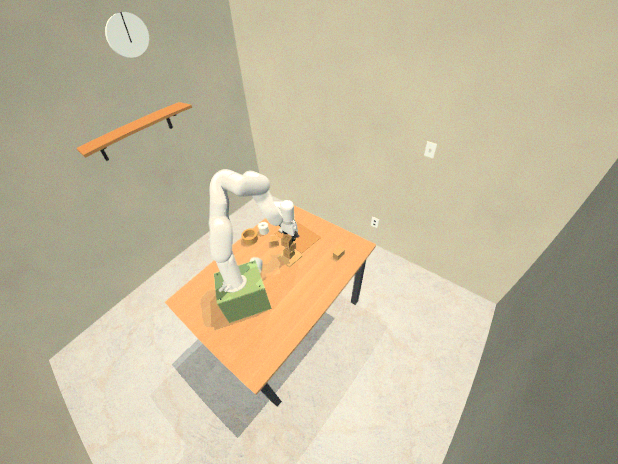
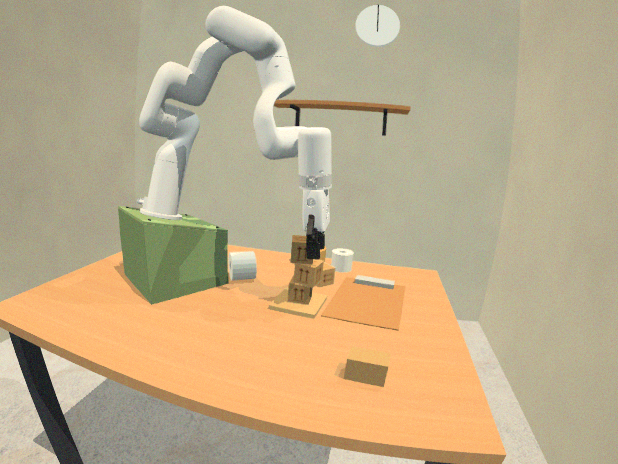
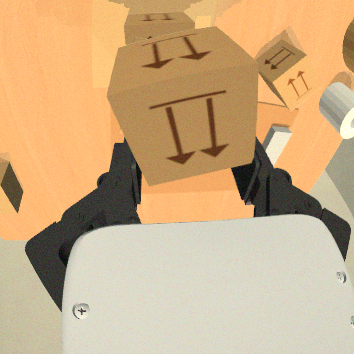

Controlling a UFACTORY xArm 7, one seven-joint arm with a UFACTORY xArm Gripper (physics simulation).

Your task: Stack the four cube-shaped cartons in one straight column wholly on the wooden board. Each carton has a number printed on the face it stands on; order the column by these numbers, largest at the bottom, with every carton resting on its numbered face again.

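Seen in the pictures: gripper, fingertip midpoint: (image 1: 289,238) (image 2: 316,253) (image 3: 186,139); arm's base, origin of the base link: (image 1: 235,283) (image 2: 160,215).
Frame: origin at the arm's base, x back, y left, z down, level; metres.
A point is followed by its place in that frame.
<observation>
My gripper (image 1: 294,239) @(y -0.042, x -0.453, z 0.056 m) (image 2: 314,250) @(y -0.042, x -0.453, z 0.056 m) (image 3: 186,139) @(y -0.042, x -0.453, z 0.056 m) is shut on a brown carton (image 1: 286,241) @(y -0.058, x -0.398, z 0.024 m) (image 2: 299,249) @(y -0.073, x -0.415, z 0.039 m) (image 3: 185,112) @(y -0.049, x -0.409, z 0.020 m), held slightly turned between the fingers over the stack; whether it touches the carton below is unclear. That second carton (image 2: 306,274) @(y -0.078, x -0.436, z 0.099 m) sits turned and shifted to the right on the bottom carton (image 1: 288,254) @(y -0.062, x -0.393, z 0.138 m) (image 2: 299,293) @(y -0.073, x -0.421, z 0.154 m), which stands on the wooden board (image 1: 295,260) @(y -0.103, x -0.404, z 0.186 m) (image 2: 285,306) @(y -0.093, x -0.389, z 0.184 m) (image 3: 101,60) @(y -0.103, x -0.435, z 0.184 m). A fourth carton (image 1: 273,242) @(y 0.094, x -0.443, z 0.156 m) (image 2: 327,275) @(y 0.085, x -0.484, z 0.162 m) (image 3: 285,62) @(y 0.091, x -0.446, z 0.154 m) is on the table behind the stack. No printed numbers show.
An orange mat (image 1: 310,239) @(y -0.093, x -0.612, z 0.192 m) (image 2: 367,306) @(y -0.037, x -0.598, z 0.192 m) bears a pale bar (image 2: 374,282) @(y 0.103, x -0.627, z 0.180 m) (image 3: 277,142) @(y 0.128, x -0.593, z 0.178 m). A white roll (image 1: 263,229) @(y 0.219, x -0.500, z 0.142 m) (image 2: 342,260) @(y 0.208, x -0.527, z 0.153 m) and a brown bowl (image 1: 249,241) @(y 0.248, x -0.373, z 0.158 m) stand behind. A plain block (image 1: 338,254) @(y -0.335, x -0.549, z 0.148 m) (image 2: 366,369) @(y -0.345, x -0.573, z 0.163 m) lies in front. A pale cylinder (image 2: 243,265) @(y 0.042, x -0.242, z 0.139 m) lies beside the green base (image 2: 175,260) @(y -0.102, x -0.099, z 0.090 m).
</observation>
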